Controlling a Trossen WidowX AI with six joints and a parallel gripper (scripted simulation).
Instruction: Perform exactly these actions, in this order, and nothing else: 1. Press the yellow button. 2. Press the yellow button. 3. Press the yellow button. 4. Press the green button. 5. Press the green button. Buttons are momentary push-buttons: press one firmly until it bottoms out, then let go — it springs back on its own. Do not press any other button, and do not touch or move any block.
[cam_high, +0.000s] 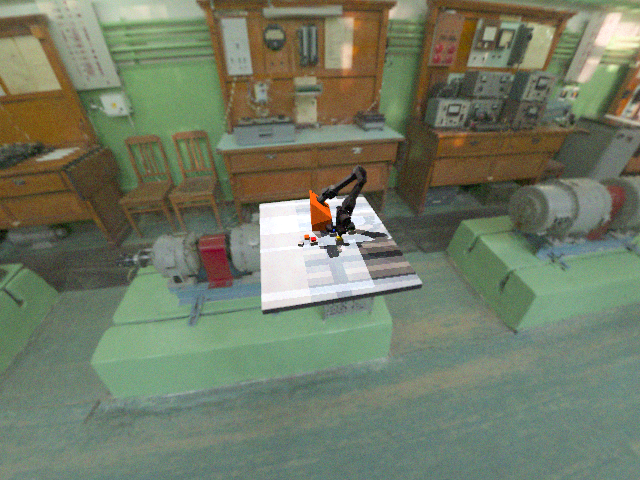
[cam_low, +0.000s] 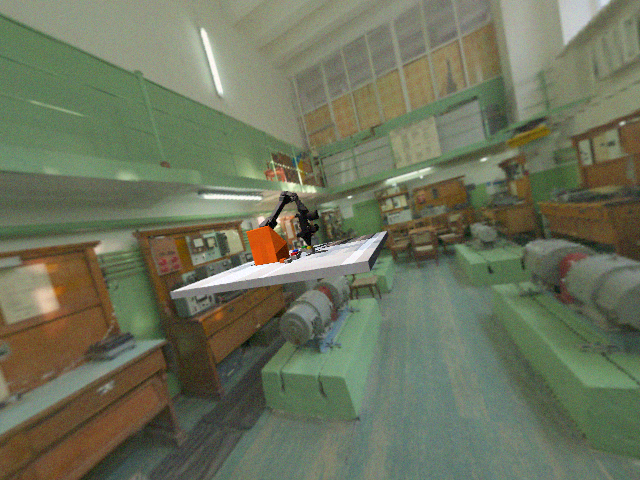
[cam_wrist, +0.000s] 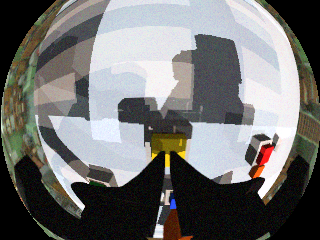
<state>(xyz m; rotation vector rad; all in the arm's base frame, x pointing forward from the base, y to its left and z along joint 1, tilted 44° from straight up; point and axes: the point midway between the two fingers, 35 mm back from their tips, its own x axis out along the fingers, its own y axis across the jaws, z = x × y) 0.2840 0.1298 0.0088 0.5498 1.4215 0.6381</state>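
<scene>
Right now my gripper tip is 11 cm past the green button, 10 cm to the right of it and 1 cm above it. Round my gripper tip: blue button 10 cm behind, 3 cm to the right, 1 cm below; then yellow button 1 cm below; then red button 2 cm behind, 18 cm to the right, 1 cm below.
</scene>
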